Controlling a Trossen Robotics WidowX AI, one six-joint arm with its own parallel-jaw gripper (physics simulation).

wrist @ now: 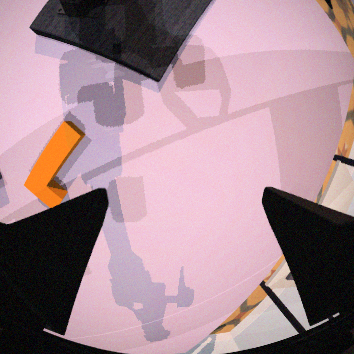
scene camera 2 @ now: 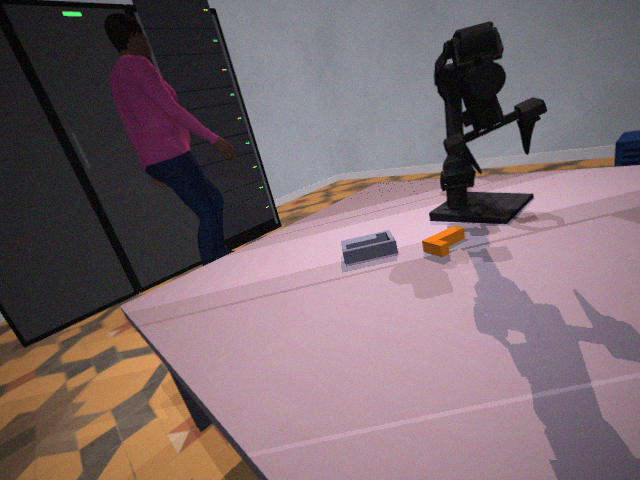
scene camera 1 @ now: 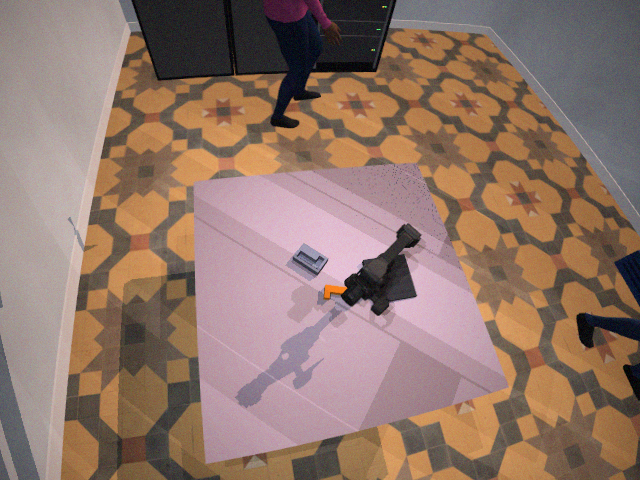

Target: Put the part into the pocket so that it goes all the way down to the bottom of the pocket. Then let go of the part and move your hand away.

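Pixels of known places: gripper, fingertip midpoint: (wrist: 186,195) (scene camera 2: 503,164) (scene camera 1: 365,303); arm's base, origin of the base link: (scene camera 2: 457,206).
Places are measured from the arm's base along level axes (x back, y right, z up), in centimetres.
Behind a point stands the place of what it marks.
Observation:
The part is an orange L-shaped piece (scene camera 1: 333,289) {x -25.1, y -2.1, z 0.6 cm} (scene camera 2: 450,238) {x -23.5, y -4.2, z -0.5 cm} (wrist: 52,159) {x -23.1, y -3.2, z 0.6 cm}, lying flat on the table beside the arm's base. The pocket is a recess in the top of a grey block (scene camera 1: 308,266) {x -31.8, y 12.0, z 1.0 cm} (scene camera 2: 370,253) {x -32.9, y 13.3, z -0.8 cm}, which stands apart from the part, behind and left of it in scene camera 1 and left of it in scene camera 2. The recess shows no orange piece in it. My gripper (scene camera 2: 503,162) {x -19.1, y -15.8, z 15.2 cm} (wrist: 186,195) {x -19.1, y -15.8, z 15.2 cm} is wide open and empty, high above the table. In the wrist view the part lies ahead of the left finger, outside the gap between the fingers.
The pink table (scene camera 1: 248,320) {x -64.6, y -1.8, z -2.4 cm} (scene camera 2: 289,361) {x -71.1, y 9.2, z -2.4 cm} (wrist: 215,155) {x -17.5, y -26.4, z -2.4 cm} carries the arm's black base plate (scene camera 1: 405,281) {x 9.4, y -10.1, z -0.6 cm} (scene camera 2: 496,206) {x -0.1, y -10.6, z -0.7 cm} (wrist: 135,45) {x -5.9, y -9.7, z -0.7 cm}, close to the part. A person in a pink top (scene camera 1: 297,46) (scene camera 2: 149,113) stands beyond the table near dark cabinets (scene camera 1: 186,36) (scene camera 2: 46,155).

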